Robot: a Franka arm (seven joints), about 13 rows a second.
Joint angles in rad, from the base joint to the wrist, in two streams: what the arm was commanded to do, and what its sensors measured. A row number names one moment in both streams.
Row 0, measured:
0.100 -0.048 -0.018 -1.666 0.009 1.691 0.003
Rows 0 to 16, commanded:
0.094 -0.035 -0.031 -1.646 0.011 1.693 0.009
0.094 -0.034 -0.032 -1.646 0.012 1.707 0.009
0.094 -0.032 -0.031 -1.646 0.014 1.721 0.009
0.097 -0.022 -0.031 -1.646 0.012 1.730 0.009
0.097 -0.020 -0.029 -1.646 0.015 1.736 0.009
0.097 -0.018 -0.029 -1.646 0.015 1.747 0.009
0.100 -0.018 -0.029 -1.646 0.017 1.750 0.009
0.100 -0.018 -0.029 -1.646 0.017 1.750 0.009
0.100 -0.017 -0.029 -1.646 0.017 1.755 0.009
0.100 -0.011 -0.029 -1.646 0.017 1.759 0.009
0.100 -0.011 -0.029 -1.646 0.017 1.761 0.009
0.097 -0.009 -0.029 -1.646 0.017 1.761 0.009
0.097 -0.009 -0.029 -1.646 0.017 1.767 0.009
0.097 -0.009 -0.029 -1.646 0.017 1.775 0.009
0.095 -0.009 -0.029 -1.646 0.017 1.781 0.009
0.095 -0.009 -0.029 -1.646 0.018 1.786 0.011
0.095 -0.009 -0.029 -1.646 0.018 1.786 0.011
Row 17, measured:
0.098 -0.018 -0.030 -1.665 0.009 1.784 0.003
